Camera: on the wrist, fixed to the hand. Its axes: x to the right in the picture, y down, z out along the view.
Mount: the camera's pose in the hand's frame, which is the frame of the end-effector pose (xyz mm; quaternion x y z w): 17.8 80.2 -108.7 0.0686 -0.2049 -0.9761 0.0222
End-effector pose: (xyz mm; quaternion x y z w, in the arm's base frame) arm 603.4 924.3 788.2 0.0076 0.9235 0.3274 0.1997
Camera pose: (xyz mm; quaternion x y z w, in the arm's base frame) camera 537.0 924.5 907.2 -0.8205 0.0095 -0.2526 0.5127
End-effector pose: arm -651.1 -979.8 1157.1 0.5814 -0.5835 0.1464 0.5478
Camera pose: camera -662.5 -878.7 1247.7 -0.6500 -0.4524 0.6106 0.0044
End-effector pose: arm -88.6 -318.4 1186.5 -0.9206 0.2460 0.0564 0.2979
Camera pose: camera -116.7 -444.8 1229.0 -0.2286 -0.9504 -0.1178 0.1752
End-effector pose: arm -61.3 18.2 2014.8 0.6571 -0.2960 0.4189 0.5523
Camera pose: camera -145.5 108.2 2073.0 0.4273 0.5504 -0.6442 0.3154
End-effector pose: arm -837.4 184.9 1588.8 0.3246 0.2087 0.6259 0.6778
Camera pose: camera -967.2 222.3 1570.9 -0.0218 0.2255 -0.7285 0.6465
